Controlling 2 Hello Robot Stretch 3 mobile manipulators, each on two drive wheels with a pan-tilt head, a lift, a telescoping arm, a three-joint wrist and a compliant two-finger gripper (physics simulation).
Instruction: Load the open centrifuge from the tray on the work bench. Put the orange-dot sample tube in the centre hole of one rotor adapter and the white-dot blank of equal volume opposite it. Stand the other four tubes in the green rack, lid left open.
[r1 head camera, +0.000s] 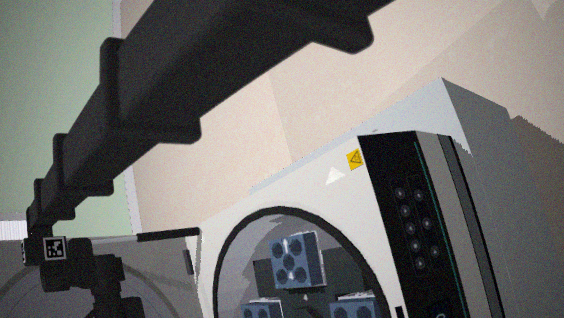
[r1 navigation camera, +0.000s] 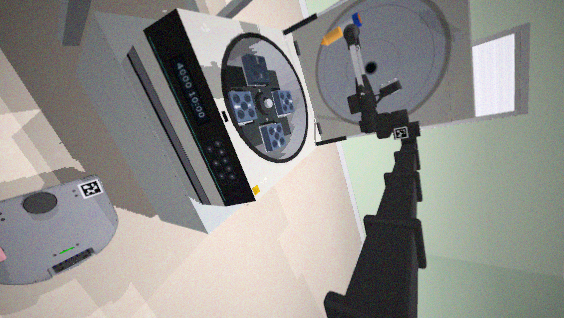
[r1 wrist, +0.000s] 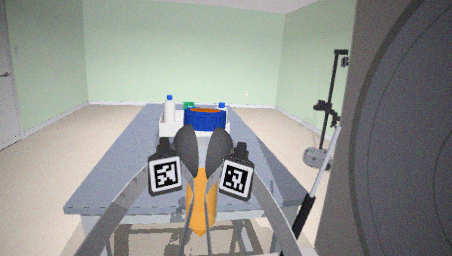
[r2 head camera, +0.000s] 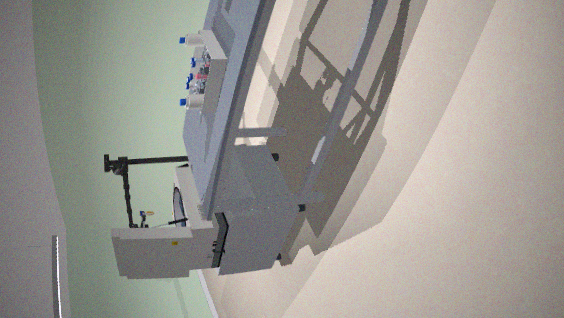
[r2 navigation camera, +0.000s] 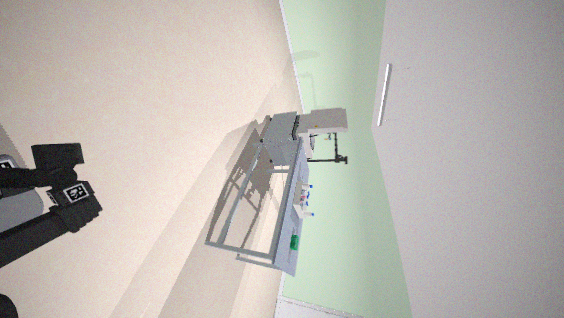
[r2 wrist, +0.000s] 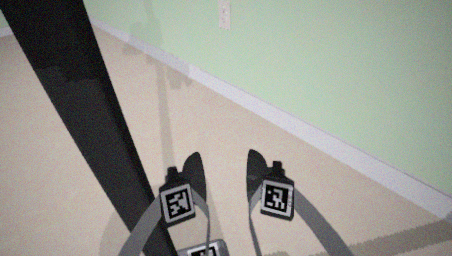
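Observation:
My r1 gripper (r1 navigation camera: 351, 35) (r1 wrist: 203, 152) is shut on the orange-dot tube (r1 navigation camera: 332, 36) (r1 wrist: 201, 200) (r2 head camera: 150, 213), blue cap up, in front of the raised lid (r1 navigation camera: 460, 75) (r1 wrist: 340, 200) (r2 head camera: 150, 252). The open centrifuge (r1 head camera: 320, 195) (r1 navigation camera: 200, 35) has four blue rotor adapters, among them one (r1 head camera: 312, 255) (r1 navigation camera: 242, 106) near the panel; no tube shows in them. The white tray (r1 wrist: 170, 131) (r2 head camera: 215, 82) on the bench holds blue-capped items; which is the white-dot blank cannot be told. The green rack (r1 wrist: 188, 105) (r2 navigation camera: 295, 242) stands beyond the tray. My r2 gripper (r2 wrist: 225, 167) is open and empty.
The long work bench (r1 wrist: 125, 165) (r2 navigation camera: 285, 252) stands beside the centrifuge. White bottles (r1 wrist: 170, 110) (r2 head camera: 194, 102) with blue caps stand at the tray. The r2 robot (r1 wrist: 316, 157) stands to the bench's right in the r1 wrist view. A dark arm (r2 wrist: 80, 100) crosses the r2 wrist view.

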